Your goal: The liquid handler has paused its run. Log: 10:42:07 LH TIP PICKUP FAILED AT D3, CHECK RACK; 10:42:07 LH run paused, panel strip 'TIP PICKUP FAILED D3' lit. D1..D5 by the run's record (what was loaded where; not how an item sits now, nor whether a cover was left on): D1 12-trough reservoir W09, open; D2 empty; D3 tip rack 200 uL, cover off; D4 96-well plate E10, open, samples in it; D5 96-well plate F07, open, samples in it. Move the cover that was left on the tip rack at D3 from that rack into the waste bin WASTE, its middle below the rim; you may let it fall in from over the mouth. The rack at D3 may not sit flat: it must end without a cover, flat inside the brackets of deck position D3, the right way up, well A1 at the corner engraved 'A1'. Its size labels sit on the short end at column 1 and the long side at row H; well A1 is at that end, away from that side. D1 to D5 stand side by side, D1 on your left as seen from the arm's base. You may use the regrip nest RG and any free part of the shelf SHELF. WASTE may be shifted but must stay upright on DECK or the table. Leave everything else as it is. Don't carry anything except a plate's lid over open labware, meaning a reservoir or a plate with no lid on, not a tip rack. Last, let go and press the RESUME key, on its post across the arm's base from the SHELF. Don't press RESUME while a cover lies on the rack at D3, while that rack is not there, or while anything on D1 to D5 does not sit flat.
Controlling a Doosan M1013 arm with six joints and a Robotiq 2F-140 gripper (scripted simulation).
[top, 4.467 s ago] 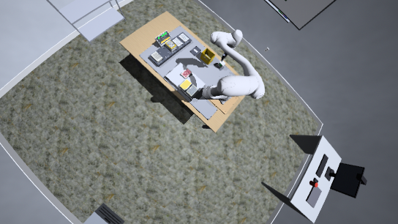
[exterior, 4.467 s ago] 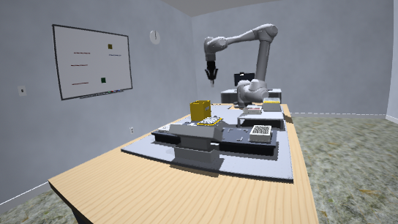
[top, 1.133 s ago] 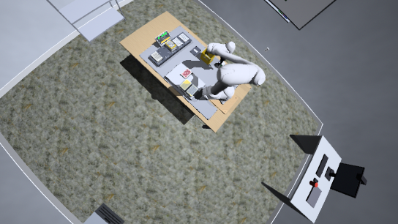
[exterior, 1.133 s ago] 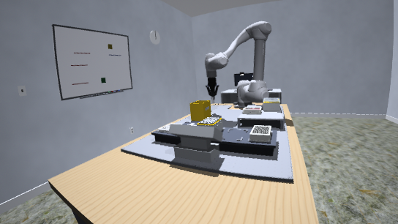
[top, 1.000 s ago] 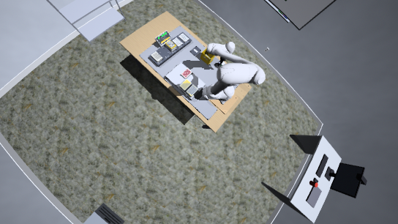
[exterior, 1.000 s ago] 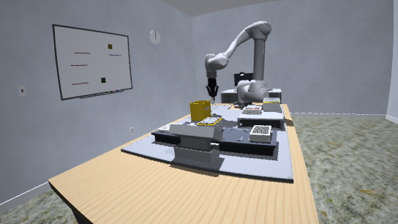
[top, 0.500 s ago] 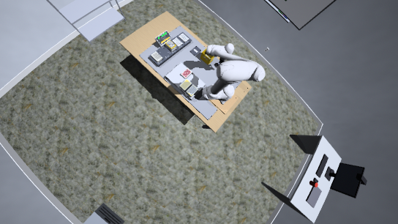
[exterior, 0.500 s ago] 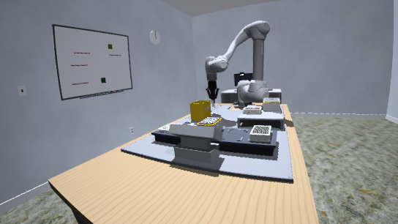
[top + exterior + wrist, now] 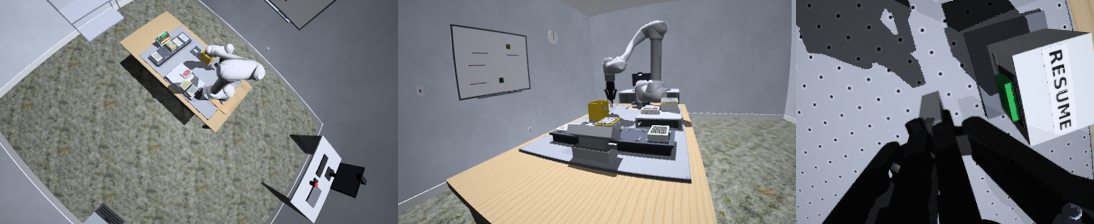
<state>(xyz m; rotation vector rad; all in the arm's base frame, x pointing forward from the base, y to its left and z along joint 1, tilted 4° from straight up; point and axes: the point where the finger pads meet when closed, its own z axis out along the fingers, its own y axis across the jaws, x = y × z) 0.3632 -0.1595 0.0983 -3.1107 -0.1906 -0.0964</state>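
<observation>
My gripper is now 10 mm short of the resume key and 60 mm to the left of it. From my hand the other things lie so: yellow waste bin: 210 mm ahead, 10 mm to the left, 40 mm below; then raised shelf: 80 mm ahead, 480 mm to the left, 30 mm below; then red-topped labware item: 150 mm ahead, 420 mm to the left, 10 mm below.
</observation>
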